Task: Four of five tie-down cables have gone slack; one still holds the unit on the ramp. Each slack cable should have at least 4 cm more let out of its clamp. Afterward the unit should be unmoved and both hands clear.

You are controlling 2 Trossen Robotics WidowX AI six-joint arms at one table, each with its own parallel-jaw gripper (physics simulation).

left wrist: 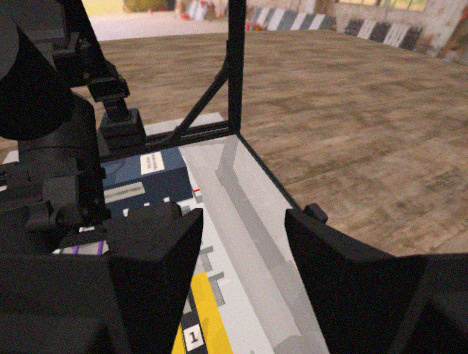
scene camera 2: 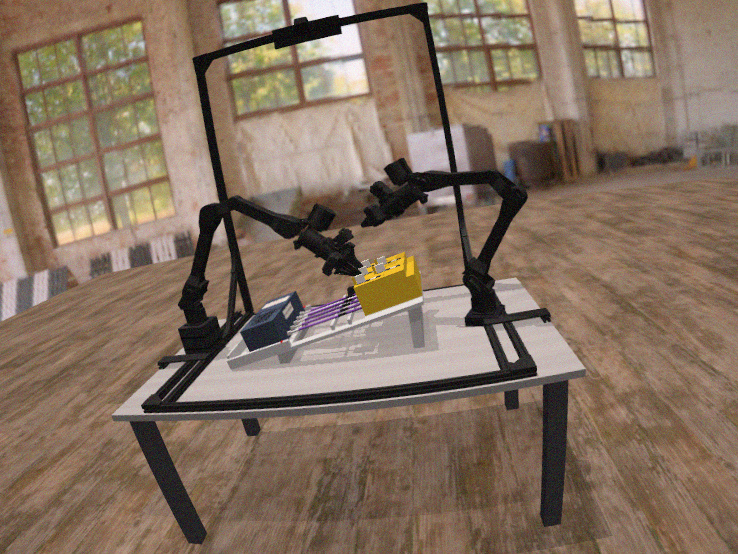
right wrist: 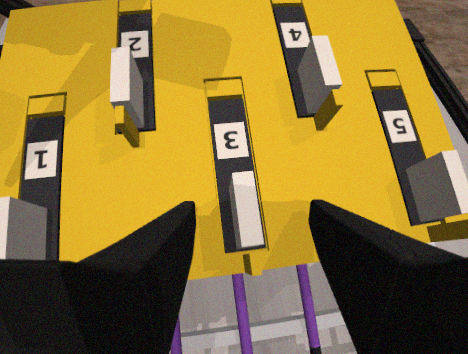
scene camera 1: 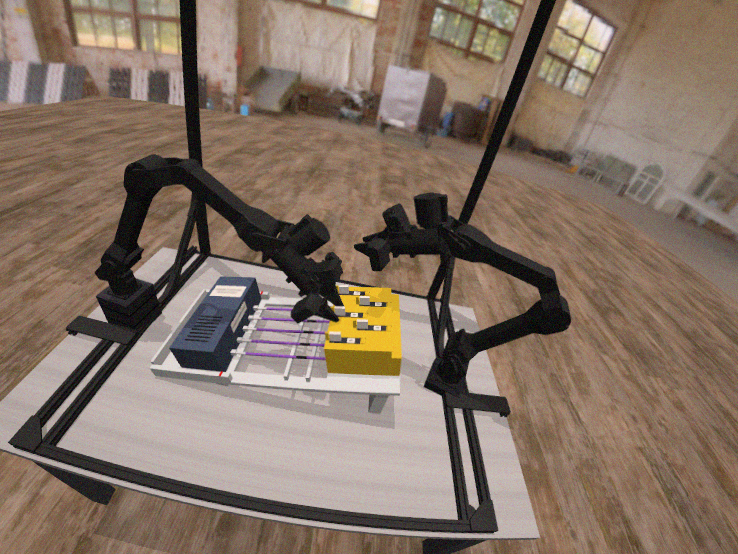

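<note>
A dark blue unit (scene camera 1: 208, 325) (scene camera 2: 271, 322) (left wrist: 172, 175) sits at the low end of the white ramp (scene camera 1: 274, 382). Purple cables (scene camera 1: 280, 330) (right wrist: 242, 310) run from it to the yellow clamp block (scene camera 1: 357, 360) (scene camera 2: 390, 295) (right wrist: 175, 175). In the right wrist view, slots numbered 1 to 5 carry upright light levers; lever 3 (right wrist: 248, 215) stands between the finger outlines. My right gripper (scene camera 1: 338, 311) (scene camera 2: 360, 269) (right wrist: 252, 211) is part-open and empty, close above the block's cable-side edge; contact cannot be told. My left gripper (scene camera 1: 365, 253) (scene camera 2: 366, 220) (left wrist: 244, 216) is part-open and empty, high above the block. Which cables are slack cannot be told.
Black rails (scene camera 1: 238, 494) edge the table, and frame posts (scene camera 1: 191, 119) (scene camera 2: 444, 107) rise behind. Two crossbars (scene camera 1: 290, 366) lie under the cables. Red marks (scene camera 1: 221, 373) show on the ramp beside the unit. The right arm reaches over the cables from the picture's left.
</note>
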